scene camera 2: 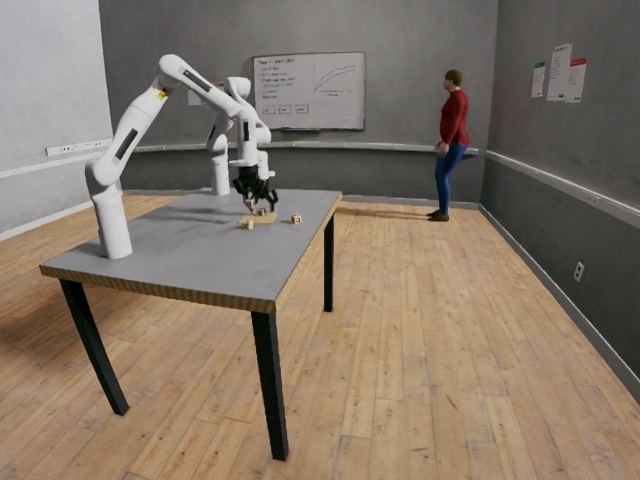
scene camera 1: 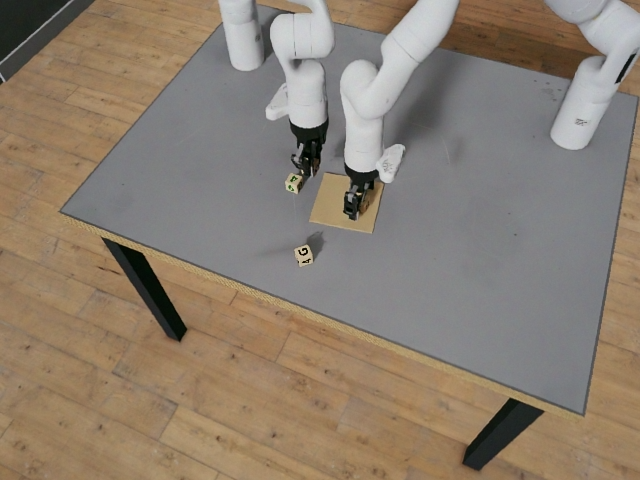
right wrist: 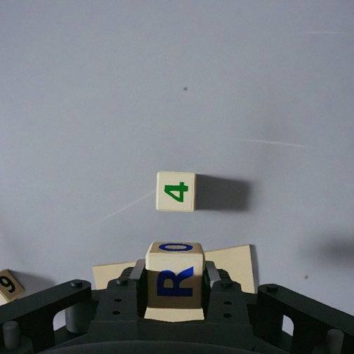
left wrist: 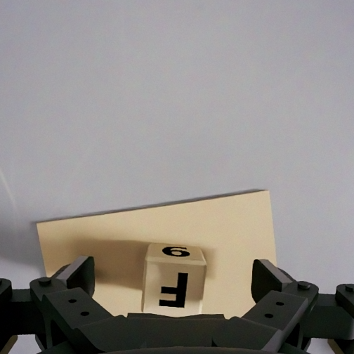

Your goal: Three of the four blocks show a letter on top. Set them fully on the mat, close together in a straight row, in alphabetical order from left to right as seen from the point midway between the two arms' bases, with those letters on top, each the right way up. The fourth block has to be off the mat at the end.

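Frame: origin at the left arm's base, x ahead, y left, z up, level; centimetres.
Seen in the pictures: left gripper, fingertip midpoint: (scene camera 2: 261, 212) (scene camera 1: 361, 202); right gripper, fingertip midpoint: (scene camera 2: 250, 204) (scene camera 1: 312, 169); left arm's base, link origin: (scene camera 2: 221, 193) (scene camera 1: 569, 135); right arm's base, link origin: (scene camera 2: 119, 253) (scene camera 1: 247, 59).
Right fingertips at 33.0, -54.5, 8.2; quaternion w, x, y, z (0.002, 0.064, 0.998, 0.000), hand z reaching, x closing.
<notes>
Offsets run from my right fingertips to a thing's top centre, as dx, dy, dz. Level surfaces: height alone.
The F block {+1.2, +11.2, -4.8} (left wrist: 174, 285) (scene camera 2: 261, 211) is on the mat {+0.5, +7.9, -7.8} (scene camera 1: 329, 204) (left wrist: 230, 215) (right wrist: 232, 260), F upside down in the left wrist view. My left gripper (left wrist: 173, 276) (scene camera 1: 356, 215) is open around it, a gap on each side. My right gripper (right wrist: 175, 276) (scene camera 1: 310, 173) is shut on the R block {-0.1, -0.4, +2.3} (right wrist: 175, 285) (scene camera 2: 249, 202), held above the table beside the mat; blue R shows sideways. The G block {+17.3, +3.1, -5.2} (scene camera 1: 303, 255) (scene camera 2: 295, 219) lies off the mat, G on top. The fourth block {-0.5, -4.8, -5.2} (right wrist: 176, 192) (scene camera 1: 294, 183) (scene camera 2: 247, 224), green 4 on top, lies off the mat.
The grey table {dz -8.3} (scene camera 1: 439, 289) (scene camera 2: 206, 258) carries both arms. The two grippers hang close together, near the mat's upper part in scene camera 1. The green-4 block lies close to the right gripper. A person (scene camera 2: 453, 139) stands well away from the table.
</notes>
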